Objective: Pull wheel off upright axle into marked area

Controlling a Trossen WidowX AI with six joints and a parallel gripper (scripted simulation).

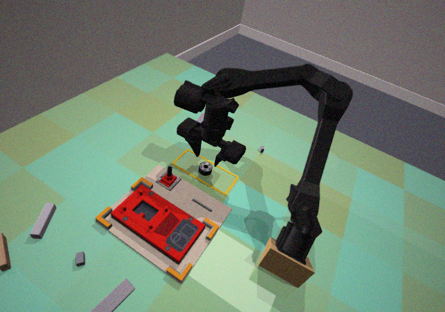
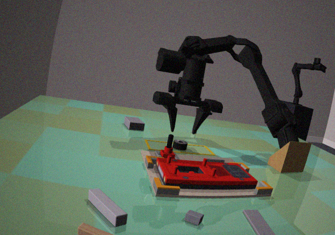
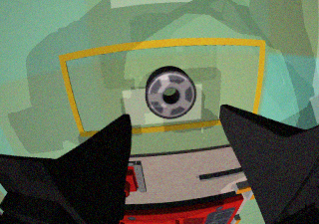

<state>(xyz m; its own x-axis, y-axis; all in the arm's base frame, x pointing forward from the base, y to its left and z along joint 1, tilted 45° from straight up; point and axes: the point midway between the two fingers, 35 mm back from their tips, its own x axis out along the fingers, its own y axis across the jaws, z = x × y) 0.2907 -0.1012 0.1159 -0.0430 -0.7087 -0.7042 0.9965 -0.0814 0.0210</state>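
My gripper tip is now 4 cm above the wheel. Round my gripper tip: tiny cube: 12 cm behind, 19 cm to the right, 4 cm below; brown block: 24 cm ahead, 43 cm to the left, 3 cm below; dark axle: 7 cm ahead, 9 cm to the left, 1 cm below.
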